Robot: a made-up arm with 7 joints. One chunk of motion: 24 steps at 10 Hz.
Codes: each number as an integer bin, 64 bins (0 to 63) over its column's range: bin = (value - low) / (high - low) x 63, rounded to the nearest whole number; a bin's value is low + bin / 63 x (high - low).
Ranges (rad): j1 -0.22..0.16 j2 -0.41..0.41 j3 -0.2..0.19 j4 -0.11..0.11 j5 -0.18..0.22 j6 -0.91..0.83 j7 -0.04..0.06
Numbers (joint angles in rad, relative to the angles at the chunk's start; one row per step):
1: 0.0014 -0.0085 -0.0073 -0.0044 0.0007 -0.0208 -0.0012
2: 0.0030 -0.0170 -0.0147 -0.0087 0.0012 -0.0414 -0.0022
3: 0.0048 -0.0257 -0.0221 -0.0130 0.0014 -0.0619 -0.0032
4: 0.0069 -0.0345 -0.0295 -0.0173 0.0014 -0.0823 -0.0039
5: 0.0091 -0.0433 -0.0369 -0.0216 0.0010 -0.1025 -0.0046
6: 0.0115 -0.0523 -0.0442 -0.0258 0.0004 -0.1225 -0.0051
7: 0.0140 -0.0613 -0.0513 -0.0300 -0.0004 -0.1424 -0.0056
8: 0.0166 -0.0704 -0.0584 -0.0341 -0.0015 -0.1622 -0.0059
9: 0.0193 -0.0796 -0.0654 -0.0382 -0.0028 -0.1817 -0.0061
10: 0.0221 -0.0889 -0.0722 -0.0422 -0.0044 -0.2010 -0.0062
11: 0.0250 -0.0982 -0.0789 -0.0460 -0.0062 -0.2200 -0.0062
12: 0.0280 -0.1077 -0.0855 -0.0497 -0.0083 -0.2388 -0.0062
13: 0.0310 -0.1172 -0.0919 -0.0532 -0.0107 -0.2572 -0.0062
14: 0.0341 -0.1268 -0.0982 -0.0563 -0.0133 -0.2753 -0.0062
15: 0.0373 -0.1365 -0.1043 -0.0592 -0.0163 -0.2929 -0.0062
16: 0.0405 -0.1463 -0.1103 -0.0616 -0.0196 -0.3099 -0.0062
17: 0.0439 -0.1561 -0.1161 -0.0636 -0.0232 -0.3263 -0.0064
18: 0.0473 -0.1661 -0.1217 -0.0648 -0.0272 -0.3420 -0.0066
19: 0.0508 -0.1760 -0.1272 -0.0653 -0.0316 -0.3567 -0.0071
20: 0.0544 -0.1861 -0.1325 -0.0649 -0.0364 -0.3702 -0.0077
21: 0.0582 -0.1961 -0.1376 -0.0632 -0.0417 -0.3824 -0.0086
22: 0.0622 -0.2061 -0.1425 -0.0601 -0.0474 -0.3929 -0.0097
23: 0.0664 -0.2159 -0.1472 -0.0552 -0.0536 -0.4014 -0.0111
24: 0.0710 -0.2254 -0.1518 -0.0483 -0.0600 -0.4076 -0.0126
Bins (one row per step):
1: 37 31 31 30 28 32 24
2: 37 30 30 29 29 31 24
3: 37 30 29 28 29 31 23
4: 38 29 28 27 29 30 23
5: 38 28 26 25 29 29 22
6: 38 27 25 24 28 29 22
7: 39 27 24 23 28 28 22
8: 39 26 23 22 28 27 21
9: 40 25 22 21 28 26 21
10: 40 25 21 19 28 26 21
11: 41 24 20 18 27 25 21
12: 41 23 18 17 27 24 21
13: 42 22 17 16 27 24 21
14: 42 22 16 15 26 23 21
15: 43 21 15 15 26 22 21
16: 43 20 14 14 25 22 21
17: 44 20 14 13 25 21 21
18: 44 19 13 13 24 21 21
19: 45 18 12 13 23 20 21
20: 45 17 11 13 23 20 20
21: 46 16 10 13 22 19 20
22: 47 16 9 14 21 19 19
23: 47 15 9 16 20 18 18
24: 48 14 8 18 19 18 17

